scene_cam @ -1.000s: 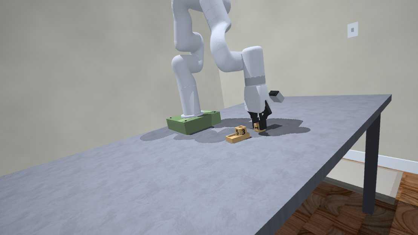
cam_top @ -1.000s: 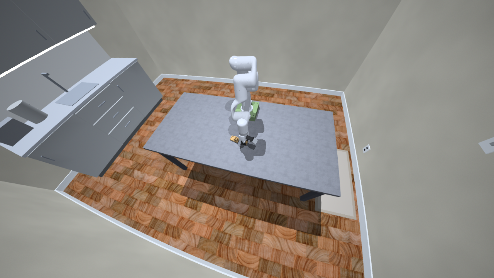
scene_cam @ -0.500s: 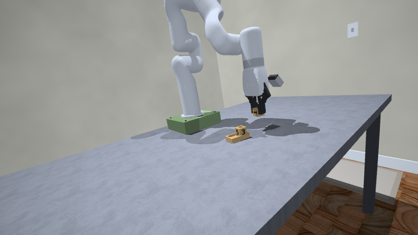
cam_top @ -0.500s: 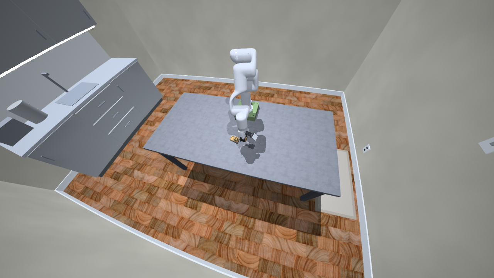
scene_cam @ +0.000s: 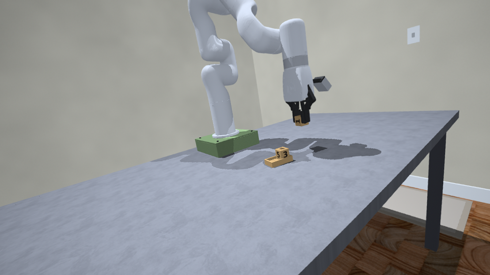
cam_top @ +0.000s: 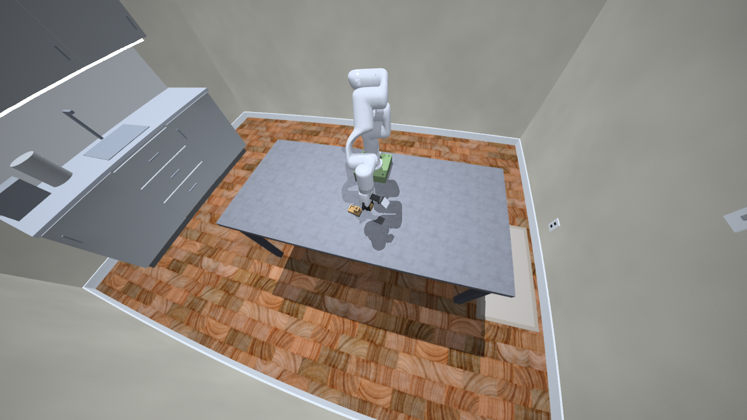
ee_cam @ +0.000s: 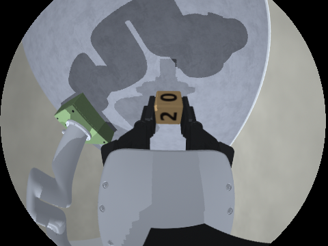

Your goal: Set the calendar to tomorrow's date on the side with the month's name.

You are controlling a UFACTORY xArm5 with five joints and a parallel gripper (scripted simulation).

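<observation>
Now: hand 12 cm above the wooden calendar tray and 11 cm to the left of it.
</observation>
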